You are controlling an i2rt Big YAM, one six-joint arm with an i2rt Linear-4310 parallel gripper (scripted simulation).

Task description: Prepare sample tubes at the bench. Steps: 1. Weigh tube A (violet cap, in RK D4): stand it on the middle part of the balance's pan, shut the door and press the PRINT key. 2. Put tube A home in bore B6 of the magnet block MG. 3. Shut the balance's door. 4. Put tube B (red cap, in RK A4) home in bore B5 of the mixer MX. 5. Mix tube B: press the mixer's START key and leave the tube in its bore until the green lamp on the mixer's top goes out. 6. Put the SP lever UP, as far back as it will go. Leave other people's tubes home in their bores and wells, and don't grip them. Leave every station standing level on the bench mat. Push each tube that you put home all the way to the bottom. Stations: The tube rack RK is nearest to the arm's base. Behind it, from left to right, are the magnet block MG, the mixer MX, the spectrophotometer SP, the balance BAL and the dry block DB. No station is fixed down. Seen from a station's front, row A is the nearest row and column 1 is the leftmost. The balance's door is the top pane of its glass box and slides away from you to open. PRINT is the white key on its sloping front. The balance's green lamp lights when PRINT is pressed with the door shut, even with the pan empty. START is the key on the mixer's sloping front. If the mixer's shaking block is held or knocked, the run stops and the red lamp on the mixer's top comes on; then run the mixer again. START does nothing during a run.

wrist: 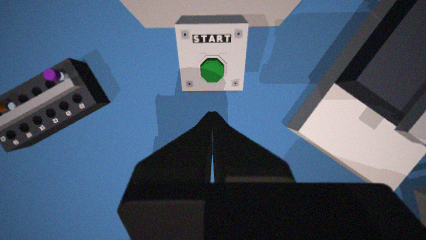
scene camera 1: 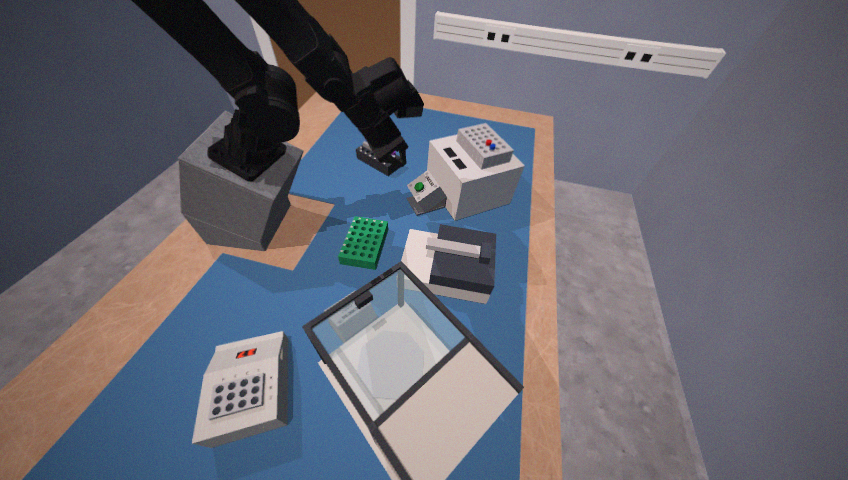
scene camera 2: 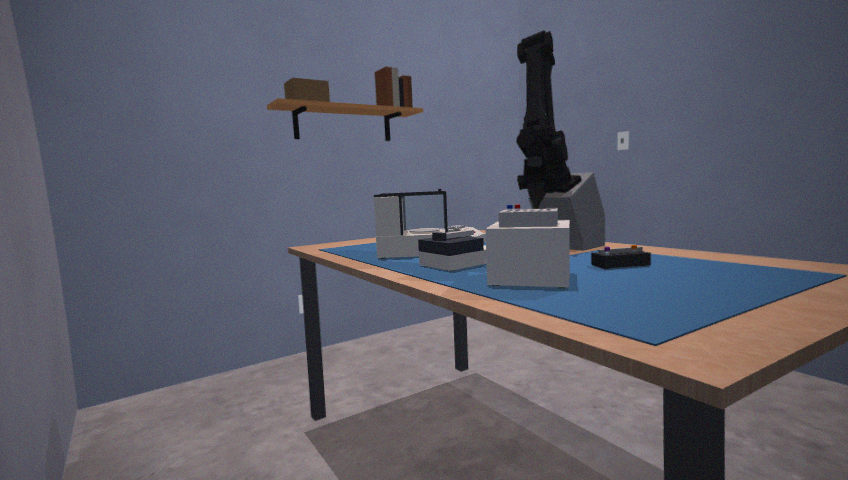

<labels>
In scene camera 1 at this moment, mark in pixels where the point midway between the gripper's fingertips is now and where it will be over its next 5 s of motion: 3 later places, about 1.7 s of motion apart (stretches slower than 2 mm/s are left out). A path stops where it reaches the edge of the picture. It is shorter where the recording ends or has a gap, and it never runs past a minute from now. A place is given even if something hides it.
My gripper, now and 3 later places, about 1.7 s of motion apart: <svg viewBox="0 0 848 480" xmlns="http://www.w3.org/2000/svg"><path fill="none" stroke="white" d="M403 164L412 180L417 186L416 180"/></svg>
</labels>
